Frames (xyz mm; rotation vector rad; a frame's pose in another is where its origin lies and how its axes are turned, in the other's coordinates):
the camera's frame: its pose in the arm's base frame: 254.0 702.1 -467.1 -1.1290 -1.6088 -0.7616
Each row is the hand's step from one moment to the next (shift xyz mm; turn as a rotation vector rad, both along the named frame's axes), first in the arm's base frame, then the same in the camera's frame.
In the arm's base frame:
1: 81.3 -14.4 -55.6 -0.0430 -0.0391 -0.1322
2: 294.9 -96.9 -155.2 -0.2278 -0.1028 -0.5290
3: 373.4 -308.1 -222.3 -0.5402 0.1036 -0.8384
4: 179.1 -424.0 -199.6 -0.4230 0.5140 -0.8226
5: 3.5 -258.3 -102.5 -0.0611 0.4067 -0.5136
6: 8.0 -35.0 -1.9 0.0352 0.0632 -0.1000
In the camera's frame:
1: -63.5 72.6 -24.7 -0.1340 -0.0486 0.0229
2: -200.0 244.8 -143.3 -0.5155 -0.2265 0.1588
3: -334.7 242.6 -336.0 -0.7211 -0.4269 0.5506
4: -333.6 18.5 -374.2 -0.5891 -0.1674 0.8630
5: -176.9 -87.6 -195.6 -0.3573 0.1156 0.5403
6: -13.2 -5.4 -33.0 -0.0781 0.0603 0.0741

